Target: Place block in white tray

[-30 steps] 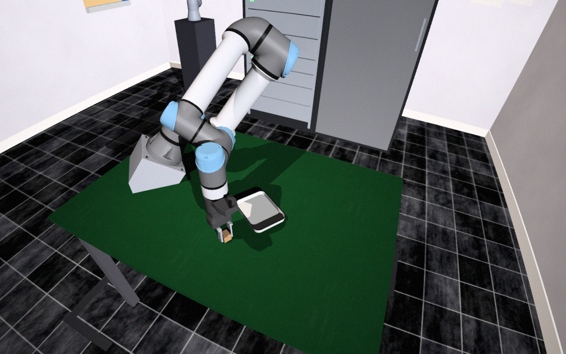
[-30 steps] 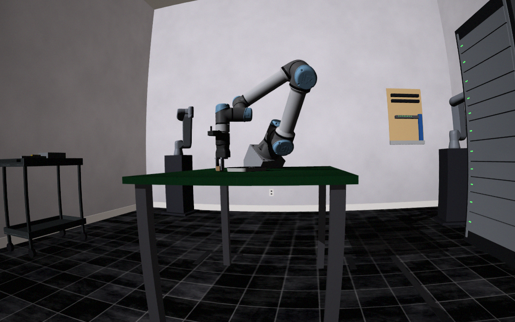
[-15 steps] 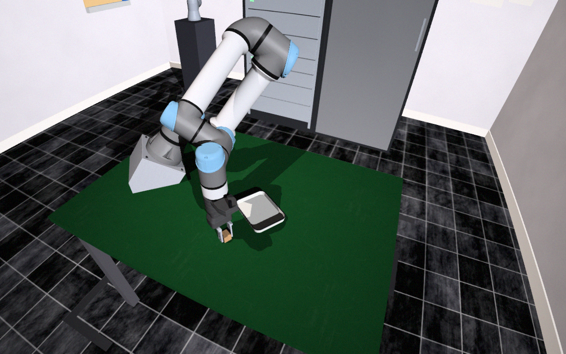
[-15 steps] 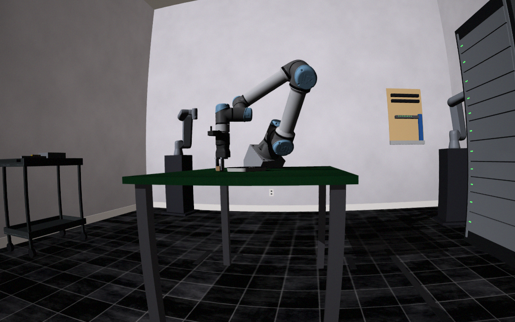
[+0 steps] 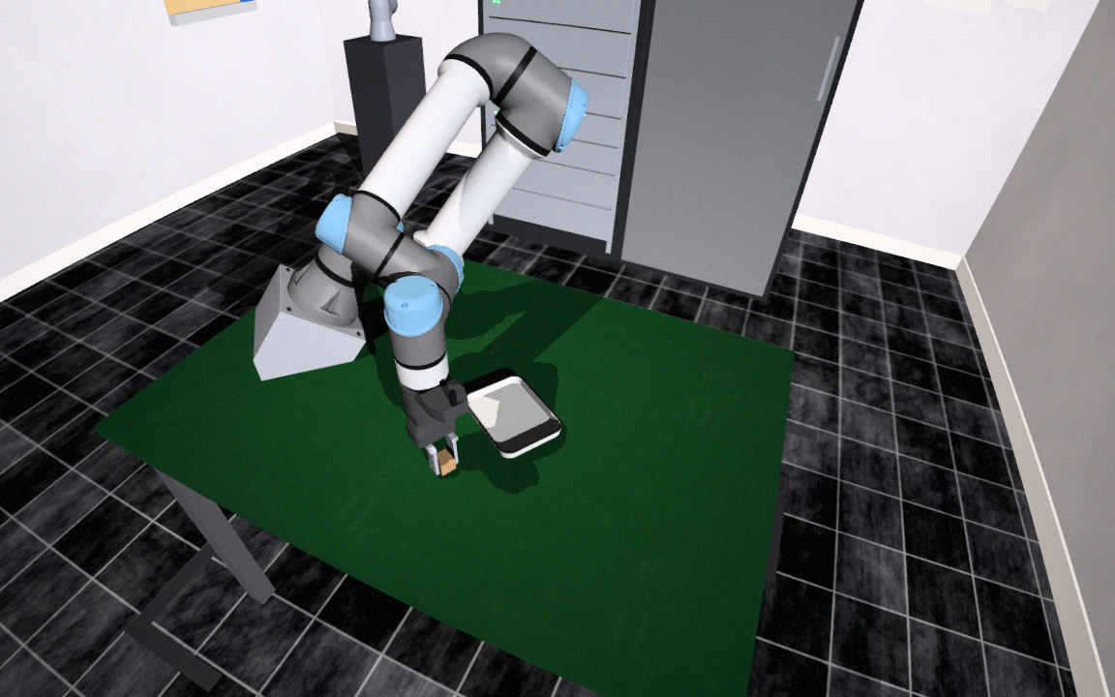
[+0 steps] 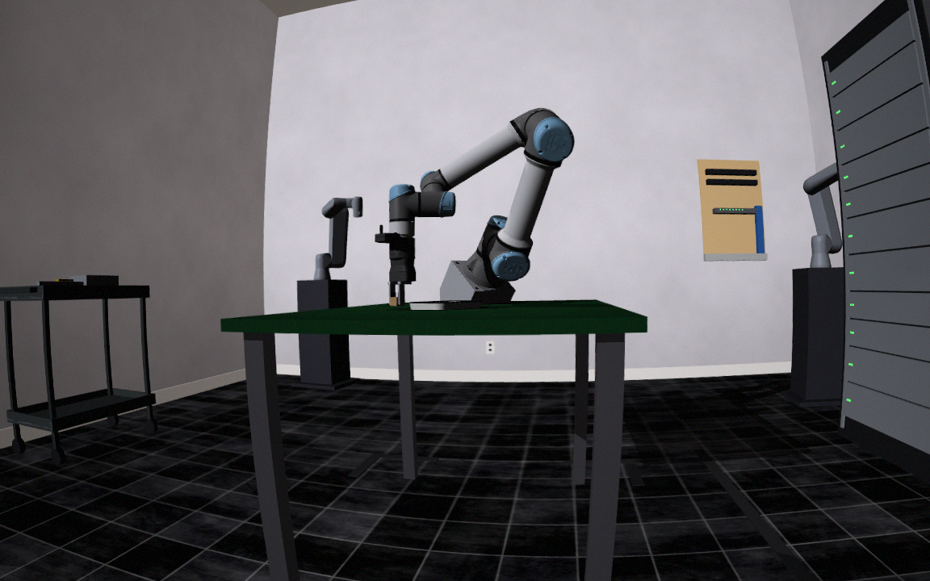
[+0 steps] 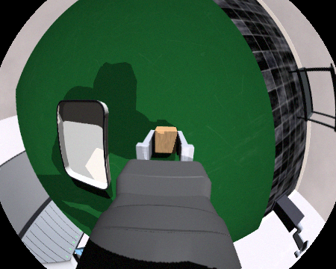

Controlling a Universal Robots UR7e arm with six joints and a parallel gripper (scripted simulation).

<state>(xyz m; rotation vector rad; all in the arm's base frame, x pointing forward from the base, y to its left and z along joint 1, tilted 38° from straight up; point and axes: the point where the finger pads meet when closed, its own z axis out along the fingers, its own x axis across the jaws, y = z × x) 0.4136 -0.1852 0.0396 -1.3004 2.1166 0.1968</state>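
My gripper is now 160 mm to the right of the white tray, 30 mm short of it and 20 mm above it. Round my hand: block (10 mm below).
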